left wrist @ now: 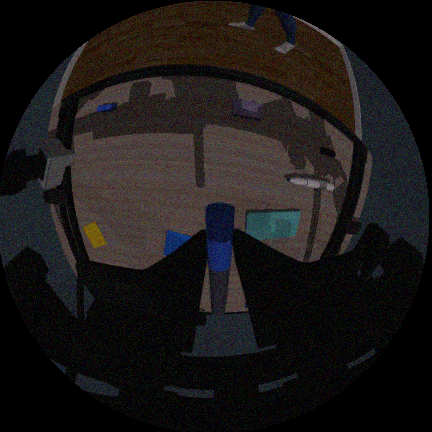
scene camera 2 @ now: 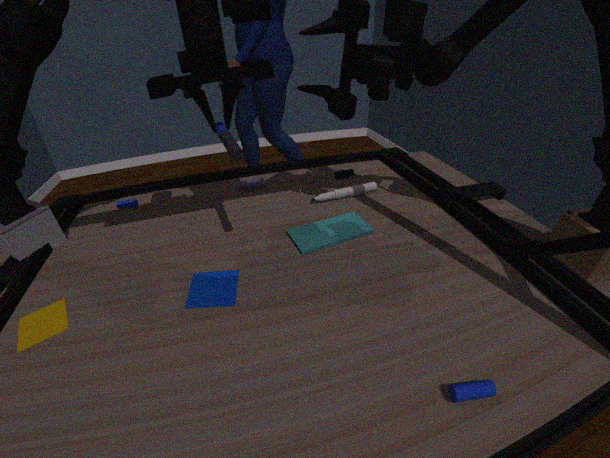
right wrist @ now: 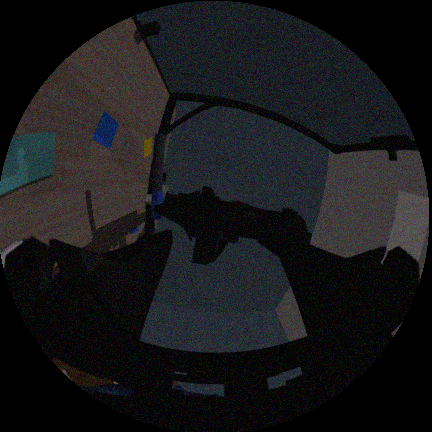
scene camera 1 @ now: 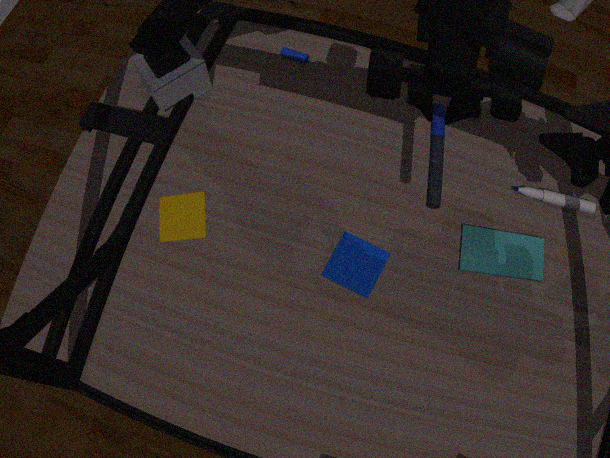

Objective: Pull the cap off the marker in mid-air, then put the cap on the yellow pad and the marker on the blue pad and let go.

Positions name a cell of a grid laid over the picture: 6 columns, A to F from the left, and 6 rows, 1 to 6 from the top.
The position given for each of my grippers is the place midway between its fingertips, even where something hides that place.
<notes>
I see my left gripper (scene camera 1: E2), my right gripper (scene camera 2: C1), a white marker (scene camera 1: F3), a teal slab (scene camera 1: E4) and a blue pad (scene camera 2: C4).
The teal slab is seen too in the left wrist view (left wrist: D4) and in scene camera 2 (scene camera 2: D4). My left gripper is seen too in the left wrist view (left wrist: D4), in scene camera 2 (scene camera 2: C2) and in the right wrist view (right wrist: C3). My right gripper also shows in the right wrist view (right wrist: D4) and in scene camera 1 (scene camera 1: F2).
</notes>
